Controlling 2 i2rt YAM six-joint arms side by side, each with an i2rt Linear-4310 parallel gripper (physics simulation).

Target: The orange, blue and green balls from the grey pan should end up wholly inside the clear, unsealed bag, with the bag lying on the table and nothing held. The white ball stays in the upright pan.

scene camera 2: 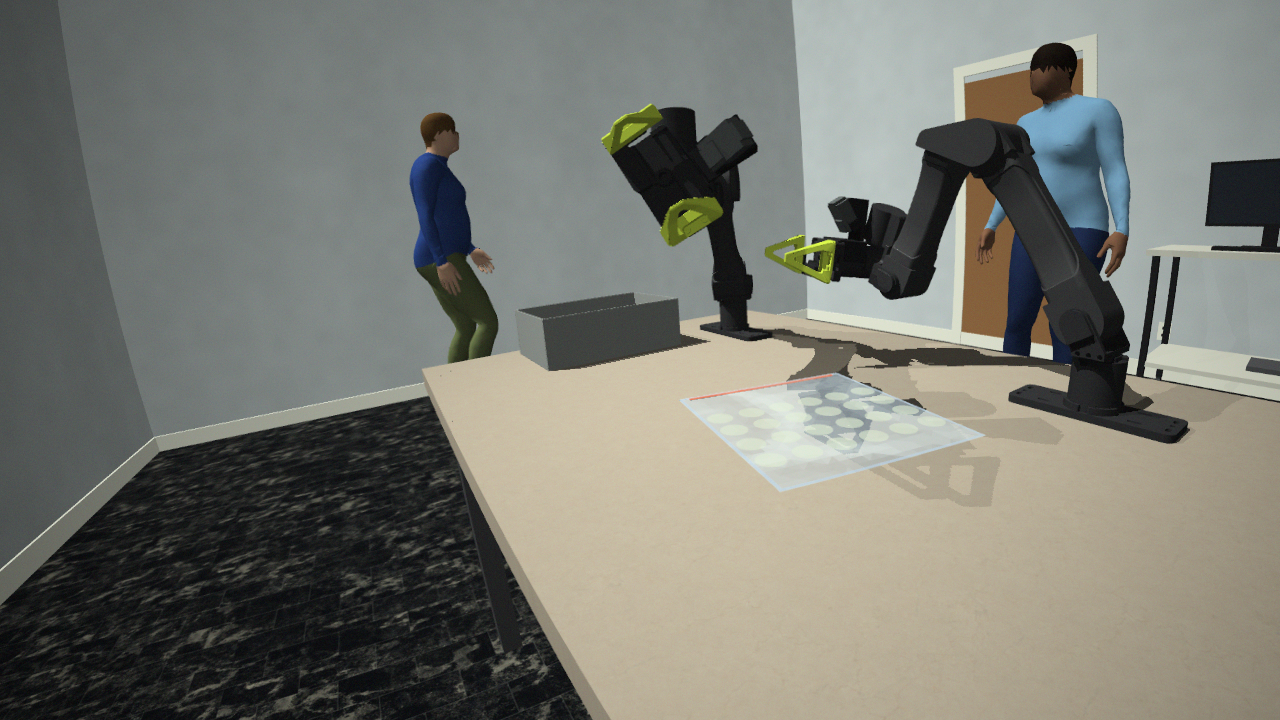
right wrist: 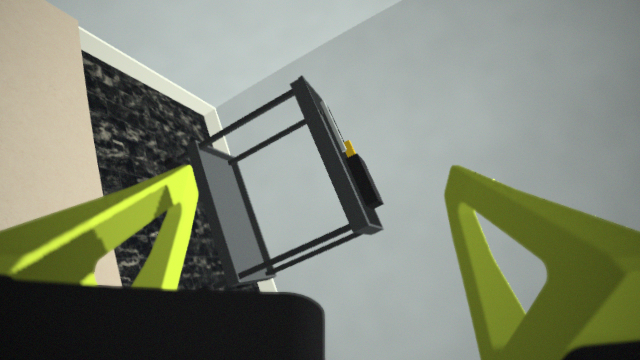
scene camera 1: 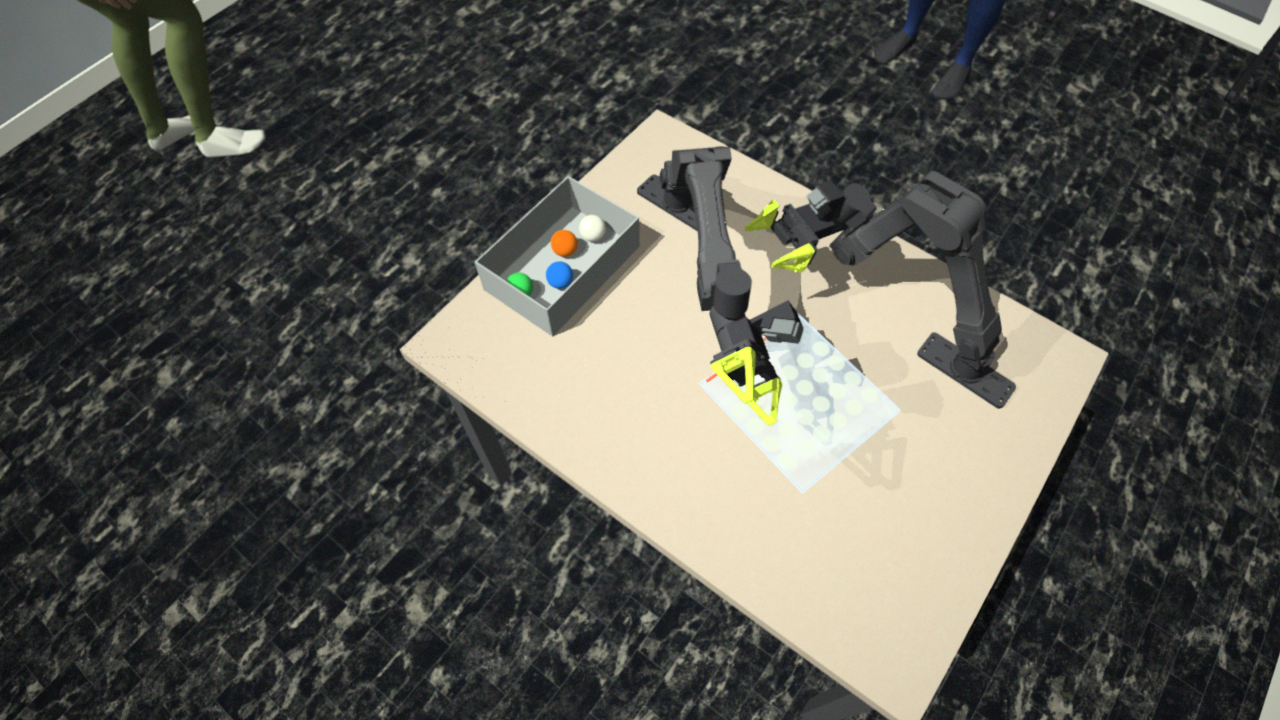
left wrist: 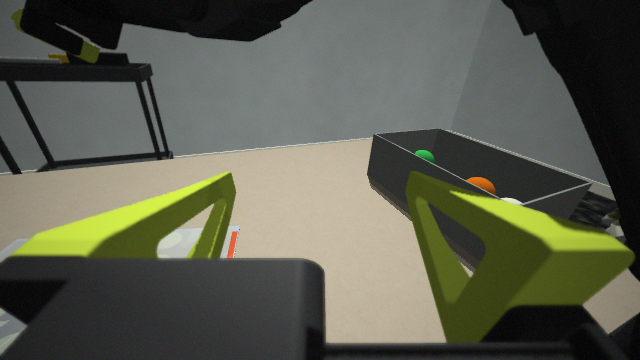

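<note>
The grey pan (scene camera 1: 590,288) (scene camera 2: 614,333) (left wrist: 395,167) stands upright at the table's far left. In it lie the orange ball (scene camera 1: 563,242) (left wrist: 481,185), the blue ball (scene camera 1: 559,274), the green ball (scene camera 1: 520,284) (left wrist: 424,155) and the white ball (scene camera 1: 592,227) (left wrist: 512,201). The clear bag (scene camera 1: 821,404) (scene camera 2: 827,428) (left wrist: 170,240), with pale dots and a red line along one edge, lies flat on the table. My left gripper (scene camera 1: 774,243) (scene camera 2: 787,257) (left wrist: 320,181) is open and empty above the table, between the arms. My right gripper (scene camera 1: 756,394) (scene camera 2: 651,183) (right wrist: 320,179) is open and empty, high above the bag in scene camera 1.
The table (scene camera 1: 626,429) (scene camera 2: 760,573) carries both arm bases. The right arm reaches across between the pan and the left gripper in scene camera 1. A dark cart (left wrist: 100,72) (right wrist: 325,155) stands beyond the table. People stand on the floor behind the table.
</note>
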